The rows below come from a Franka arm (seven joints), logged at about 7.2 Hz.
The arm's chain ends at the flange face. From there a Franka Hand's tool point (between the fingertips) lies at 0.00 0.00 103.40 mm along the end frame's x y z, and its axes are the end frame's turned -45 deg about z.
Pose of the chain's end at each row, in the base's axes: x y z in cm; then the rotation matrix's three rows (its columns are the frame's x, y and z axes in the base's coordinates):
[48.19 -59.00 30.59], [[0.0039 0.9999 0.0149], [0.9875 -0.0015 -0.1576], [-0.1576 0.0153 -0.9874]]
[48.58 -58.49 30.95], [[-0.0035 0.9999 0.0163], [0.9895 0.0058 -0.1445], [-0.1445 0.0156 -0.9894]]
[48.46 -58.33 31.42], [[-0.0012 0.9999 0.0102], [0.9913 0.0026 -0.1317], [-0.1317 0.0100 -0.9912]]
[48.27 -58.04 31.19], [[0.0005 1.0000 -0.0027], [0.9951 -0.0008 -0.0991], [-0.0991 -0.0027 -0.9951]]
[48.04 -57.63 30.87], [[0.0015 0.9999 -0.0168], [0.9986 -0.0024 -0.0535], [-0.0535 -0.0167 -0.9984]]
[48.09 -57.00 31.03], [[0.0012 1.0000 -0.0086], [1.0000 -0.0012 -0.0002], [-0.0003 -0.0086 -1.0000]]
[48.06 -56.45 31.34], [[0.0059 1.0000 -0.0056], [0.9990 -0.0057 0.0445], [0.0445 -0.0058 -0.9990]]
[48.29 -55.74 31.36], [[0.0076 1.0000 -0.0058], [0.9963 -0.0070 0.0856], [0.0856 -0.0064 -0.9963]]
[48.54 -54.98 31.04], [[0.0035 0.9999 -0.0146], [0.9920 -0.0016 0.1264], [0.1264 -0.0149 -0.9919]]
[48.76 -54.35 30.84], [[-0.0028 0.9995 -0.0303], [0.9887 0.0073 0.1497], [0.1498 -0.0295 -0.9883]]
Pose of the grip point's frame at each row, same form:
[48.34 -60.63 20.38], [[-0.7043 0.7098 0.0149], [0.6993 0.6972 -0.1576], [-0.1223 -0.1006 -0.9874]]
[48.75 -59.98 20.72], [[-0.7095 0.7046 0.0163], [0.6956 0.7038 -0.1445], [-0.1132 -0.0911 -0.9894]]
[48.57 -59.69 21.17], [[-0.7079 0.7062 0.0102], [0.6991 0.7028 -0.1317], [-0.1002 -0.0861 -0.9912]]
[48.24 -59.06 20.90], [[-0.7068 0.7075 -0.0027], [0.7042 0.7031 -0.0991], [-0.0682 -0.0720 -0.9951]]
[47.87 -58.18 20.55], [[-0.7060 0.7081 -0.0168], [0.7078 0.7044 -0.0535], [-0.0260 -0.0496 -0.9984]]
[48.00 -57.00 20.69], [[-0.7063 0.7080 -0.0086], [0.7080 0.7063 -0.0002], [0.0059 -0.0063 -1.0000]]
[48.00 -55.99 21.01], [[-0.7029 0.7113 -0.0056], [0.7104 0.7024 0.0445], [0.0356 0.0274 -0.9990]]
[48.23 -54.85 21.06], [[-0.7017 0.7125 -0.0058], [0.7094 0.6995 0.0856], [0.0651 0.0560 -0.9963]]
[48.39 -53.67 20.78], [[-0.7046 0.7095 -0.0146], [0.7026 0.7003 0.1264], [0.0999 0.0788 -0.9919]]
[48.45 -52.80 20.62], [[-0.7087 0.7048 -0.0303], [0.6940 0.7043 0.1497], [0.1268 0.0851 -0.9883]]

